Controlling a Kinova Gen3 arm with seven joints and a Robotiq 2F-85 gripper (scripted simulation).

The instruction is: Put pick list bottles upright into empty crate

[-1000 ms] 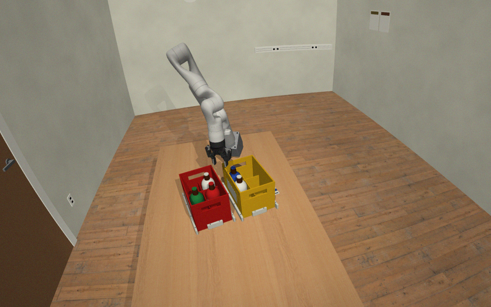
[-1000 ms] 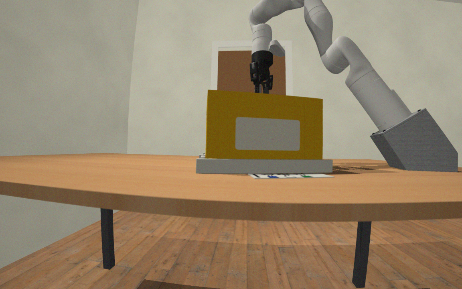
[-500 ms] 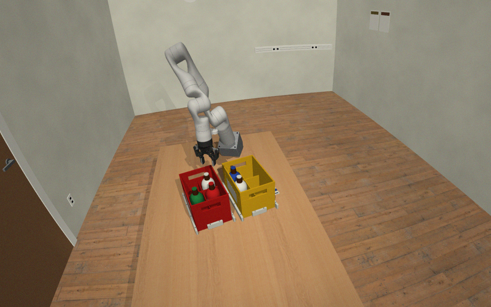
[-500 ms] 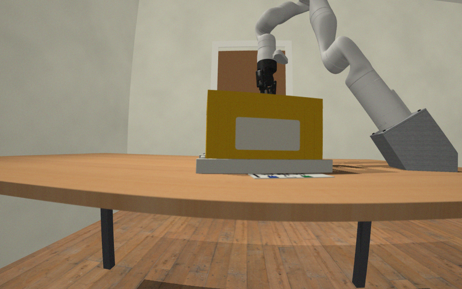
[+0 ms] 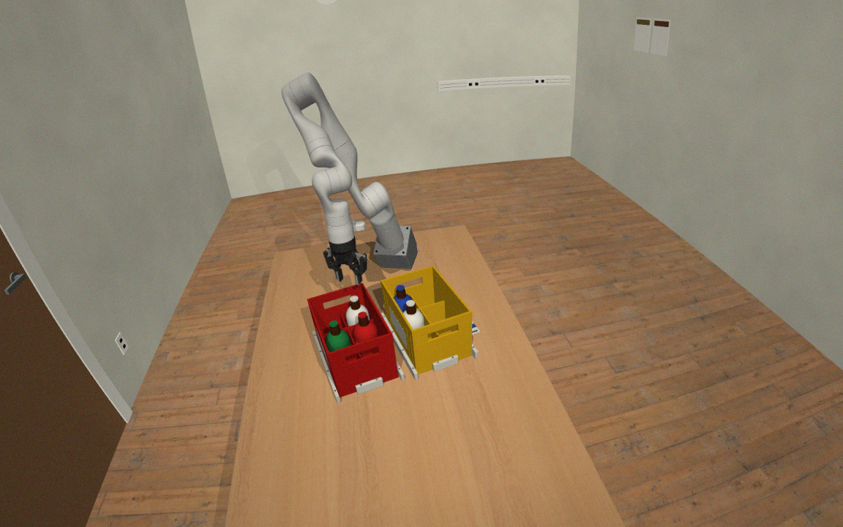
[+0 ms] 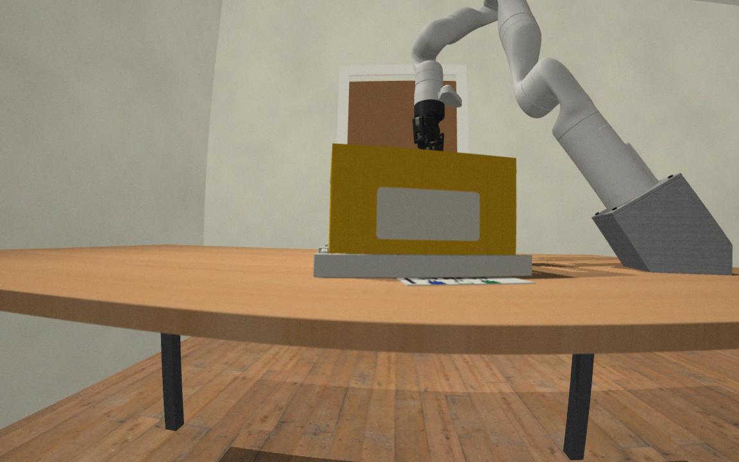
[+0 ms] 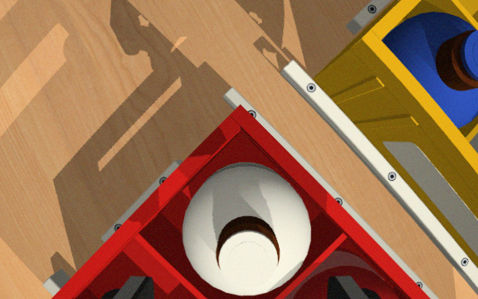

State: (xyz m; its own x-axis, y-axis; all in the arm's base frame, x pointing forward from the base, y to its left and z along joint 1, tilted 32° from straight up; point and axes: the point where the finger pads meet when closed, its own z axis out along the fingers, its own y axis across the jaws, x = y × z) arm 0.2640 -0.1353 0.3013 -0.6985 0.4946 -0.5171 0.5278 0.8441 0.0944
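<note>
My gripper is now 15 cm above the red bottle, 9 cm short of it and 2 cm to the right of it. Round my hand: red crate (16 cm below, 9 cm ahead, 3 cm to the right); then green bottle (15 cm below, 10 cm ahead, 7 cm to the right); then blue bottle (15 cm to the left, 15 cm below).
</note>
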